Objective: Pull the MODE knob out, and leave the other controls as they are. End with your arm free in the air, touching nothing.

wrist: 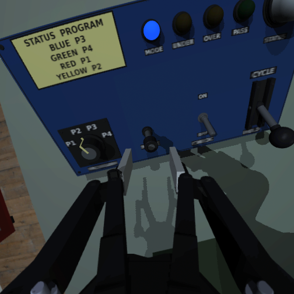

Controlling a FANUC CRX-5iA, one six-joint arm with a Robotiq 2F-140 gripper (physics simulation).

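Observation:
A small black knob (150,143) on a stem sticks out from the lower middle of the blue panel (165,85); it covers most of its own label, so the name cannot be read. My gripper (150,156) is partly open and empty. Its two grey fingertips show just below the knob in the view, one to each side of it, apart from it. A blue lit lamp (151,30) labelled MODE is at the top of the panel.
A rotary selector (90,150) marked P1 to P4 is left of the knob. A toggle switch (207,124) and the CYCLE lever with a black ball (281,137) are to the right. Dark lamps (182,23) (214,17) and a status sign (70,50) are above.

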